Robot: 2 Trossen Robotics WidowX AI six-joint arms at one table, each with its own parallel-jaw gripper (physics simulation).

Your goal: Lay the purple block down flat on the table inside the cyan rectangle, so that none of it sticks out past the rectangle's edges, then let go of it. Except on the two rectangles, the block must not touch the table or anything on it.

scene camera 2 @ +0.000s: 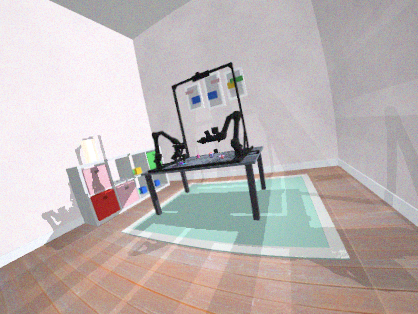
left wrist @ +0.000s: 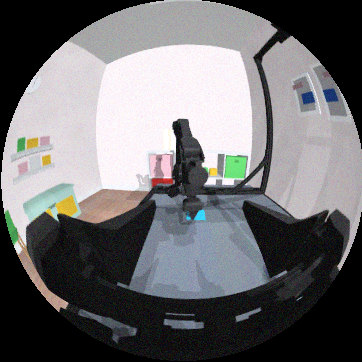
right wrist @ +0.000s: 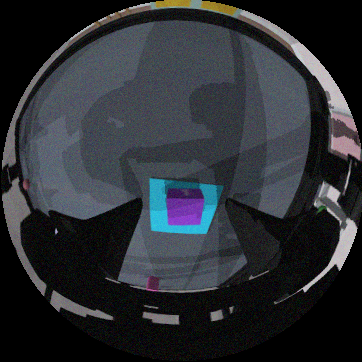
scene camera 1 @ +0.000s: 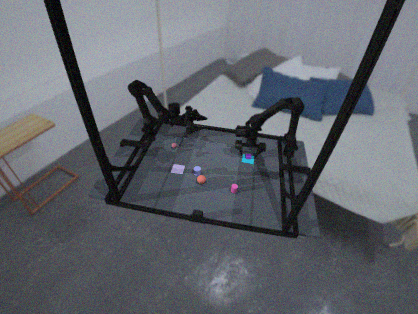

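Pixels of known places: left gripper, fingertip midpoint: (scene camera 2: 199, 141) (left wrist: 200, 204) (scene camera 1: 206, 123); right gripper, fingertip midpoint: (scene camera 2: 181, 163) (left wrist: 191, 212) (right wrist: 184, 202) (scene camera 1: 248, 156); left arm's base at its link origin: (scene camera 2: 239, 155) (scene camera 1: 149, 136); right arm's base at its link origin: (scene camera 2: 159, 167) (right wrist: 323, 164) (scene camera 1: 288, 153).
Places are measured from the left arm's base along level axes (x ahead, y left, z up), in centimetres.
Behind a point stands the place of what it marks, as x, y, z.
The purple block (scene camera 1: 248, 156) {54.8, -38.5, 0.0} (right wrist: 185, 211) {55.5, -37.6, 0.0} lies level on the cyan rectangle (scene camera 1: 248, 161) {53.8, -41.0, -1.8} (right wrist: 158, 220) {51.4, -38.9, -1.8}. In the right wrist view, cyan shows on all sides of it and no part of it reaches past the rectangle's edges. My right gripper (scene camera 1: 250, 149) {55.5, -37.4, -1.1} (right wrist: 184, 202) {55.5, -37.4, -1.1} is open, with its fingertips apart on either side of the block and bare gaps between. In the left wrist view, part of the cyan rectangle (left wrist: 200, 215) {52.5, -40.1, -1.8} shows below my right arm, and the block cannot be made out. My left gripper (scene camera 1: 199, 122) {31.5, -22.7, 19.5} is open and empty, high above the table's far side.
A lavender rectangle (scene camera 1: 177, 169) {10.1, -33.8, -1.8}, a blue cylinder (scene camera 1: 197, 170) {19.8, -41.8, 2.2} and an orange ball (scene camera 1: 201, 179) {19.6, -49.1, 2.4} are near the table's middle. A magenta cylinder (scene camera 1: 234, 188) {34.4, -60.3, 1.8} (right wrist: 153, 283) {36.3, -58.1, 0.4} stands nearer the front edge. A small red ball (scene camera 1: 174, 145) {13.4, -15.0, 0.8} lies at the back left.
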